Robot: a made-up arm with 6 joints. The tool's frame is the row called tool.
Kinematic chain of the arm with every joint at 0, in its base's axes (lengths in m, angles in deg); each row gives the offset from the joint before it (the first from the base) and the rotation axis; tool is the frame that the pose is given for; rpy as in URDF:
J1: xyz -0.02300 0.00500 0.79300 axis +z
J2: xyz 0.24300 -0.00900 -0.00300 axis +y
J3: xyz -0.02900 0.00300 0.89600 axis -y
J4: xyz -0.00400 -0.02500 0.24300 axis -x
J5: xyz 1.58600 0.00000 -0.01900 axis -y
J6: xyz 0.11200 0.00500 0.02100 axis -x
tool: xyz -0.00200 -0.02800 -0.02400 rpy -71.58 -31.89 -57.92
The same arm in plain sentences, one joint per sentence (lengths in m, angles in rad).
The arm has six revolute joints in a row. What follows holds with every joint at zero, and every direction is one of the base frame's. Joint 1 lies 0.0230 m along -x and 0.0050 m along +y and 0.7930 m along +z from the base frame's origin and turns about +z. Joint 2 lies 0.2430 m along +x and 0.0090 m along -y and 0.0030 m along -z from joint 1 and turns about +y. Joint 3 lies 0.0290 m along -x and 0.0030 m along +y and 0.8960 m along +z from joint 2 and turns about -y. Joint 4 lies 0.0040 m along -x and 0.0250 m along -y and 0.2430 m along +z from joint 3 and turns about -x. Joint 5 lies 1.5860 m along +x and 0.0190 m along -z from joint 4 and turns about -y. Joint 6 lies 0.1120 m along +x and 0.0050 m along +y and 0.0210 m along +z from joint 5 and turns about -x. The tool frame, which is the frame that the pose is given for, lies 0.0020 m along -x and 0.0280 m along -y and 0.0240 m along -z from joint 6; its axes are the base frame's turned by roll -1.2493, pitch -0.5566 and yaw -1.0109 rad (as in URDF: about the fixed x, then y, then z).
